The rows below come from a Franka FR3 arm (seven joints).
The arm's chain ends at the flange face. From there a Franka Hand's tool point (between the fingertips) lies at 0.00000 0.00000 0.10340 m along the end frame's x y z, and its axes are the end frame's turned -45 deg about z.
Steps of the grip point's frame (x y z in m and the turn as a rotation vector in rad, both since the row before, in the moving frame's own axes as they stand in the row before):
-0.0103 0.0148 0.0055 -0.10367 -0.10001 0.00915
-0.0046 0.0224 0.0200 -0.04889 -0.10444 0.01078
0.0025 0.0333 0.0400 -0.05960 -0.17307 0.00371
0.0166 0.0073 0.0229 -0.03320 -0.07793 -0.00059
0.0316 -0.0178 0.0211 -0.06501 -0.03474 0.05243
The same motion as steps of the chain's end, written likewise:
0.0030 0.0029 0.0066 -0.14402 0.00259 0.00915
0.0167 0.0079 0.0207 -0.10842 -0.03928 0.01078
0.0336 0.0049 0.0417 -0.16452 -0.08024 0.00371
0.0202 -0.0147 0.0233 -0.07858 -0.03163 -0.00059
0.0077 -0.0423 0.0214 -0.07053 0.02140 0.05243

